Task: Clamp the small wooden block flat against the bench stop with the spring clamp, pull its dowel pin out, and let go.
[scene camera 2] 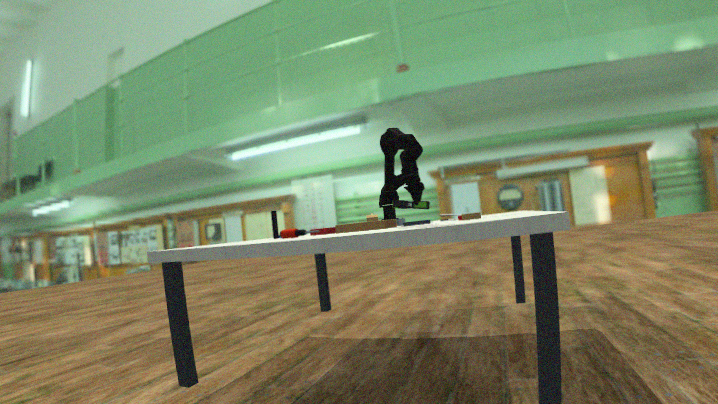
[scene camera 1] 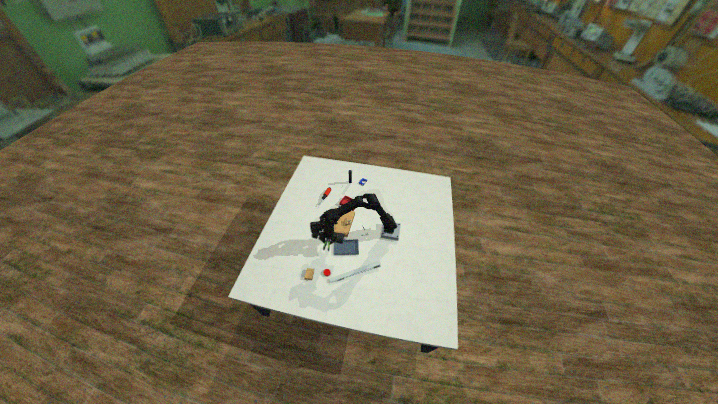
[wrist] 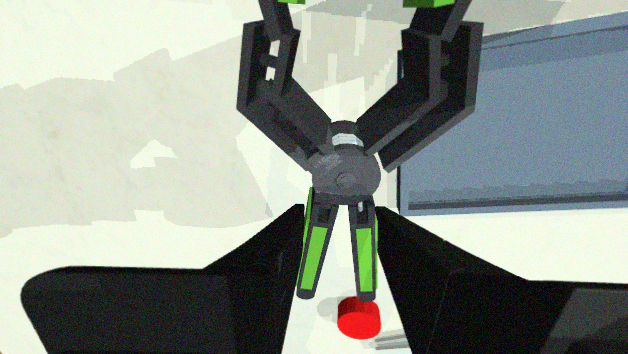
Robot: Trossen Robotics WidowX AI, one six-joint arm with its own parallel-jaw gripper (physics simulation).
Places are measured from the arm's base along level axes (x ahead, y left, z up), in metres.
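Pixels of known places: gripper, fingertip midpoint: [scene camera 2: 417, 206] [scene camera 1: 327, 243] [wrist: 338, 214]; arm's base, origin of the base link: [scene camera 1: 389, 229].
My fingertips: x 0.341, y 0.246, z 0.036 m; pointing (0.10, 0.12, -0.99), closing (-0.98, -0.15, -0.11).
For each thing: its top centre in the pictures, then the offset to it from my fingertips.
- black spring clamp with green pads, middle of its top: [wrist: 328, 207] [scene camera 2: 410, 198] [scene camera 1: 327, 237] dx +0.007, dy -0.023, dz +0.030 m
- slate-blue tray, middle of its top: [wrist: 552, 132] [scene camera 2: 415, 221] [scene camera 1: 346, 246] dx -0.106, dy -0.046, dz -0.056 m
- small tan wooden block, middle of its top: [scene camera 2: 470, 213] [scene camera 1: 309, 273] dx +0.042, dy +0.199, dz -0.048 m
- wooden board, middle of its top: [scene camera 2: 366, 221] [scene camera 1: 340, 220] dx -0.007, dy -0.217, dz -0.038 m
- small raised piece, middle of its top: [scene camera 2: 371, 214] dx -0.052, dy -0.209, dz -0.012 m
- red round piece, middle of its top: [wrist: 358, 326] [scene camera 1: 327, 272] dx -0.053, dy +0.155, dz -0.054 m
- long pale bar, middle of its top: [scene camera 1: 355, 270] dx -0.214, dy +0.103, dz -0.040 m
- red tray, middle of its top: [scene camera 2: 326, 227] [scene camera 1: 349, 201] dx -0.007, dy -0.398, dz -0.045 m
- red screwdriver, middle of its top: [scene camera 2: 299, 228] [scene camera 1: 324, 195] dx +0.190, dy -0.395, dz -0.037 m
- upright black post, middle of its top: [scene camera 2: 273, 210] [scene camera 1: 350, 171] dx +0.058, dy -0.618, dz +0.050 m
- blue piece, middle of its top: [scene camera 1: 362, 181] dx -0.039, dy -0.645, dz -0.057 m
The black spring clamp with green pads [wrist: 346, 172] [scene camera 1: 327, 246] [scene camera 2: 420, 205] is in my gripper [wrist: 338, 214]. The two black fingers press on the outsides of its lower legs, and its other two arms spread open at the top of the wrist view. The clamp is in the air, left of the slate-blue tray [scene camera 1: 346, 247] [wrist: 515, 125]. A small tan wooden block [scene camera 1: 308, 273] [scene camera 2: 470, 216] lies near the table's front left. A wooden board [scene camera 1: 343, 224] [scene camera 2: 364, 226] lies partly behind the arm, with a small raised piece [scene camera 2: 372, 218] on it. The bench stop and dowel pin cannot be made out clearly.
A red round piece [scene camera 1: 326, 272] [wrist: 359, 325] and a long pale bar [scene camera 1: 353, 272] lie near the small block. Behind the arm are a red tray [scene camera 1: 345, 200], a red screwdriver [scene camera 1: 327, 192] [scene camera 2: 289, 233], an upright black post [scene camera 1: 349, 176] [scene camera 2: 274, 224] and a blue piece [scene camera 1: 363, 181].
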